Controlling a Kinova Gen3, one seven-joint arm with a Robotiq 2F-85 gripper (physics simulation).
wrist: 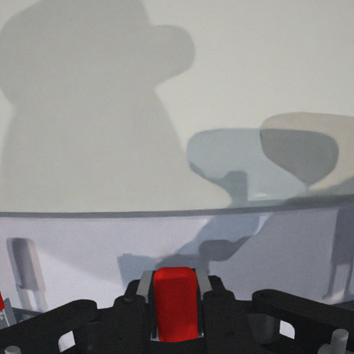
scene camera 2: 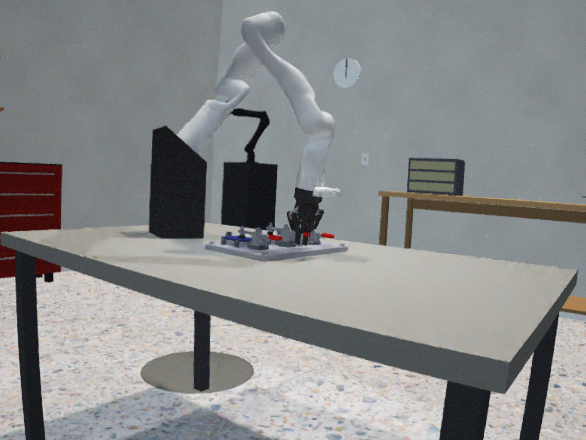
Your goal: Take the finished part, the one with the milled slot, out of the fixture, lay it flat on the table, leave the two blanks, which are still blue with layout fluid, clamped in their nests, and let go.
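Frame: origin at the arm's base, x ahead, y left, z up, level; millimetres.
Seen in the pictures: gripper, fingertip midpoint: (scene camera 2: 301,245); arm's base at its link origin: (scene camera 2: 182,150).
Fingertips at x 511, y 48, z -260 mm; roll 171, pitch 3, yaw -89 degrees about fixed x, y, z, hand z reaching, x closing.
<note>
Pixels of each thing's top centre, then the offset from my fingertips to it. "spot": a spot on its surface instead. Level surfaces: height alone.
- fixture's pale base plate at a spot on its surface: (scene camera 2: 280,254) spot: dx +36, dy -118, dz -11 mm
- Blue material at its top centre: (scene camera 2: 239,237) dx -128, dy -113, dz +12 mm
- pale table top at its surface level: dz -24 mm
The fixture's pale base plate (scene camera 2: 280,254) (wrist: 75,237) lies on the table and carries grey toggle clamps with red handles. My gripper (scene camera 2: 302,242) (wrist: 174,285) is low over the plate, pointing down, with its fingers closed on both sides of a red clamp handle (wrist: 176,302), which fills the gap between the pads. Another red handle (wrist: 1,301) shows at the left edge of the wrist view. In the scene view, red handles (scene camera 2: 275,238) (scene camera 2: 327,235) stick out on either side of the fingers. Blue material (scene camera 2: 230,238) shows at the plate's left. The slotted part cannot be made out.
The pale table top (scene camera 2: 400,290) extends in front of and to the right of the fixture. The black arm pedestal (scene camera 2: 177,195) stands on the table to the left. Several clamps (scene camera 2: 258,238) rise close together around the fingers. Arm shadows fall across the table and plate.
</note>
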